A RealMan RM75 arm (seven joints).
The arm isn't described. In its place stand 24 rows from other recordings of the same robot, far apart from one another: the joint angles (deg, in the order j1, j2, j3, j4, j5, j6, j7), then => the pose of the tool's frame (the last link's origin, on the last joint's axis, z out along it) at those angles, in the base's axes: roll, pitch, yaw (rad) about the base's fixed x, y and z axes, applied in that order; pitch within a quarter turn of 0, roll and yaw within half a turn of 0; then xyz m.
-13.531 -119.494 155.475 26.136 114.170 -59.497 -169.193 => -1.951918 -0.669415 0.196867 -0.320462 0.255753 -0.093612
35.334 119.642 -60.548 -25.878 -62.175 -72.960 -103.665 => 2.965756 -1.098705 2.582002 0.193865 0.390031 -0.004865
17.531 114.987 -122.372 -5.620 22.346 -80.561 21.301 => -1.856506 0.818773 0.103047 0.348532 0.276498 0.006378
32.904 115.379 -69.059 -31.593 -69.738 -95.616 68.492 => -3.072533 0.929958 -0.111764 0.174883 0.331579 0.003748
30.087 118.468 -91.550 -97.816 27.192 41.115 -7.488 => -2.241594 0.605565 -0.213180 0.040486 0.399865 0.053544
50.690 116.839 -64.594 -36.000 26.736 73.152 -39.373 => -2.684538 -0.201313 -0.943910 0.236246 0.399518 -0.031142
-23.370 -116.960 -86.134 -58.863 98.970 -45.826 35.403 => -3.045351 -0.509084 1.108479 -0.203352 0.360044 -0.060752
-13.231 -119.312 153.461 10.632 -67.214 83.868 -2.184 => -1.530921 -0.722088 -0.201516 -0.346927 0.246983 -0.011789
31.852 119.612 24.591 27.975 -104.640 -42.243 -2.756 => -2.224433 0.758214 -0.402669 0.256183 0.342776 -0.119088
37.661 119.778 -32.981 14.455 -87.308 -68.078 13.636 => -2.512896 0.616464 -0.082991 0.255688 0.297642 -0.120828
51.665 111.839 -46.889 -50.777 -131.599 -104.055 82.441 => -3.118710 0.063174 0.105507 0.146954 0.391507 0.055397
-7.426 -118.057 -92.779 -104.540 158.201 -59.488 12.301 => -2.210753 -0.370620 0.686698 -0.205382 0.334188 0.073433
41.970 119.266 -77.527 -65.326 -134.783 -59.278 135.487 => -2.618624 0.174707 -0.425682 0.123228 0.426950 -0.014406
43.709 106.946 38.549 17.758 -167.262 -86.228 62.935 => 2.958332 1.026643 -0.538054 0.159702 0.359718 -0.013625
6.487 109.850 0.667 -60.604 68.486 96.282 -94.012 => -2.038764 0.725679 -0.379841 0.405162 0.178400 0.242063
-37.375 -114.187 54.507 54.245 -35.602 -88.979 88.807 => -2.922084 0.227757 0.246934 -0.260956 0.367227 0.038683
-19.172 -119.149 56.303 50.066 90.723 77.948 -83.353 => -2.754814 -0.702750 0.343015 -0.256577 0.333060 0.026406
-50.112 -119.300 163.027 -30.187 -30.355 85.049 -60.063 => -2.621187 -0.625204 0.186725 -0.241473 0.394849 0.013154
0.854 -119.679 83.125 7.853 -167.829 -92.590 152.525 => -1.559151 -0.976155 -0.197509 -0.378343 0.163912 0.014663
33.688 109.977 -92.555 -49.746 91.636 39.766 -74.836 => -2.607718 0.407576 -0.381154 0.197118 0.422356 -0.013842
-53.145 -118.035 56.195 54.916 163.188 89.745 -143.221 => -2.619520 0.197637 0.904529 -0.183728 0.412771 0.025448
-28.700 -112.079 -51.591 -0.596 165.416 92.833 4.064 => -1.953296 -0.345521 -0.588007 -0.288245 0.309684 0.013514
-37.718 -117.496 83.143 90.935 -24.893 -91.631 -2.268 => -2.491543 -0.115091 1.002460 -0.125210 0.367054 0.032254
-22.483 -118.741 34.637 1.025 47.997 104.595 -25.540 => -1.205966 -0.862243 -0.853708 -0.302309 0.276590 0.052583
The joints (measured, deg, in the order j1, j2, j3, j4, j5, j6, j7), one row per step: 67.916, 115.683, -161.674, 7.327, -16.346, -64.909, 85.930; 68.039, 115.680, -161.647, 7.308, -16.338, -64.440, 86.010; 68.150, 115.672, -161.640, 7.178, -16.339, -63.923, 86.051; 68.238, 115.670, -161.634, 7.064, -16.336, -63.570, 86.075; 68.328, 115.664, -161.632, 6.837, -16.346, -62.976, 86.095; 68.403, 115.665, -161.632, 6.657, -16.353, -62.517, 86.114; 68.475, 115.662, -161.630, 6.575, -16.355, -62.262, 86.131; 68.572, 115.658, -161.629, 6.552, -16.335, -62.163, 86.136; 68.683, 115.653, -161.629, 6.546, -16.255, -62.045, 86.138; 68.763, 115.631, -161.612, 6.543, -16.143, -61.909, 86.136; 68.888, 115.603, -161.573, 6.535, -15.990, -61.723, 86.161; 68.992, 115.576, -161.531, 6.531, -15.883, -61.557, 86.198
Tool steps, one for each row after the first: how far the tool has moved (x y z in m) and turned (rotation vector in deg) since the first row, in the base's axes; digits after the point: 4 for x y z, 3 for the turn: -0.0005, 0.0014, 0.0001, 0.428, -0.150, 0.026; -0.0011, 0.0026, -0.0002, 0.800, -0.296, 0.121; -0.0017, 0.0034, -0.0004, 1.033, -0.378, 0.208; -0.0023, 0.0045, -0.0010, 1.388, -0.521, 0.334; -0.0029, 0.0052, -0.0015, 1.654, -0.626, 0.435; -0.0034, 0.0058, -0.0017, 1.822, -0.690, 0.508; -0.0041, 0.0063, -0.0017, 1.906, -0.701, 0.597; -0.0049, 0.0070, -0.0017, 2.044, -0.678, 0.678; -0.0056, 0.0078, -0.0014, 2.234, -0.629, 0.711; -0.0066, 0.0088, -0.0012, 2.495, -0.543, 0.738; -0.0075, 0.0098, -0.0009, 2.724, -0.485, 0.746
